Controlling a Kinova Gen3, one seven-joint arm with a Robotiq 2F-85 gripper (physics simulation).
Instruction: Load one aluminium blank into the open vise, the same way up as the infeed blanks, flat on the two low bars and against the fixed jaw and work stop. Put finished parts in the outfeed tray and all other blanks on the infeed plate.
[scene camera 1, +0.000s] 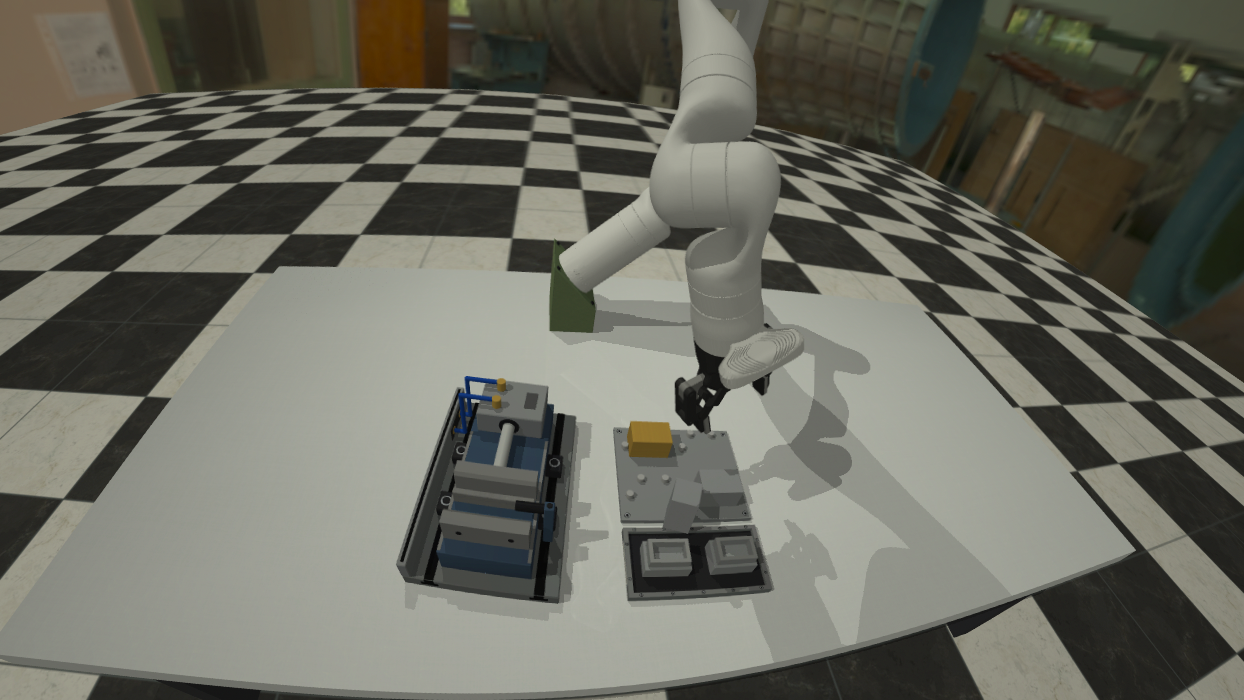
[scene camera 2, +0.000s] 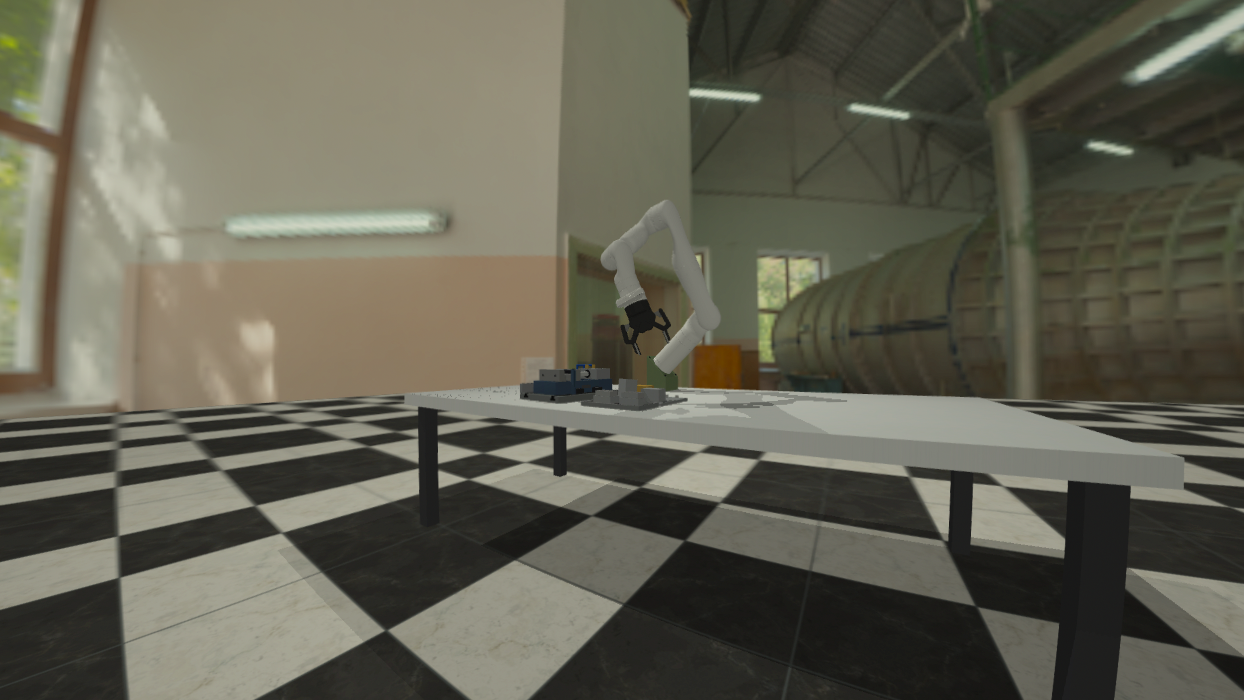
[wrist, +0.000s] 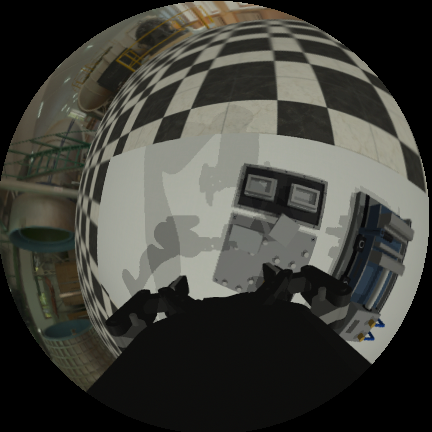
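Where they show: gripper, fingertip midpoint: (scene camera 1: 732, 409) (scene camera 2: 654, 349) (wrist: 224, 278); arm's base, link origin: (scene camera 1: 573, 273) (scene camera 2: 661, 365).
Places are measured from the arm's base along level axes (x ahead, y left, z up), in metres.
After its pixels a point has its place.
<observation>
My gripper (scene camera 1: 733, 405) {x 0.409, y 0.198, z 0.058 m} (scene camera 2: 654, 346) {x 0.409, y 0.198, z 0.058 m} (wrist: 224, 278) {x 0.409, y 0.198, z 0.058 m} is open and empty, high above the table, beyond the infeed plate's back edge in scene camera 1. On the infeed plate (scene camera 1: 642, 507) {x 0.460, y 0.101, z -0.093 m} (wrist: 232, 267) {x 0.364, y 0.225, z -0.093 m} one grey blank (scene camera 1: 721, 488) {x 0.452, y 0.209, z -0.057 m} (wrist: 246, 238) {x 0.441, y 0.208, z -0.057 m} lies near the right front corner. Another grey blank (scene camera 1: 684, 502) {x 0.493, y 0.140, z -0.029 m} (wrist: 285, 229) {x 0.477, y 0.146, z -0.030 m} beside it is turned askew, looks tilted and reaches the plate's front edge; whether they touch is unclear. The vise (scene camera 1: 487, 528) {x 0.550, y -0.096, z -0.005 m} (wrist: 372, 267) {x 0.456, y -0.064, z -0.041 m} stands open, with no blank seen between its jaws. Two pocketed parts (scene camera 1: 666, 555) {x 0.545, y 0.120, z -0.074 m} (scene camera 1: 732, 552) {x 0.545, y 0.210, z -0.074 m} (wrist: 260, 186) {x 0.544, y 0.210, z -0.074 m} (wrist: 304, 196) {x 0.546, y 0.120, z -0.074 m} sit in the outfeed tray (scene camera 1: 699, 570) {x 0.559, y 0.167, z -0.095 m} (wrist: 283, 194) {x 0.544, y 0.162, z -0.095 m}.
An orange block (scene camera 1: 649, 438) {x 0.362, y 0.116, z -0.057 m} stands at the infeed plate's back left corner; my gripper hides it in the wrist view. Small round pins stick up from the plate. Blue pipes (scene camera 1: 481, 379) {x 0.327, y -0.130, z 0.009 m} rise at the vise's back. A green bracket (scene camera 1: 570, 300) {x 0.058, y -0.004, z -0.026 m} stands at the arm's base.
</observation>
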